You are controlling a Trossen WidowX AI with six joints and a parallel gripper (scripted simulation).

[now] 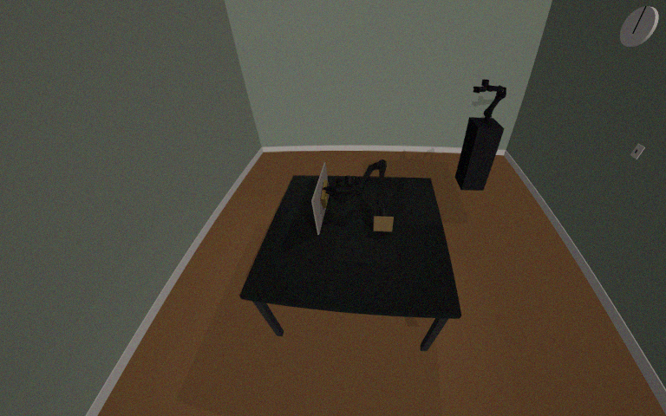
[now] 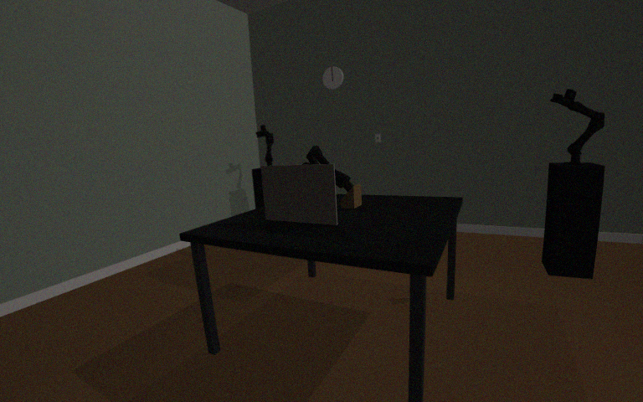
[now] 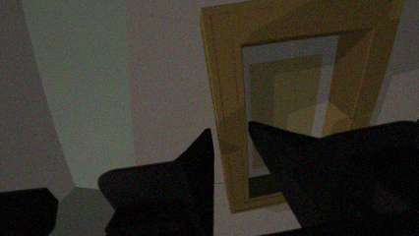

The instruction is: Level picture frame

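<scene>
Right now my gripper tip is 5 cm above the picture frame and 1 cm to the left of it. Round my gripper tip: wall panel (7 cm below, 1 cm ahead).
</scene>
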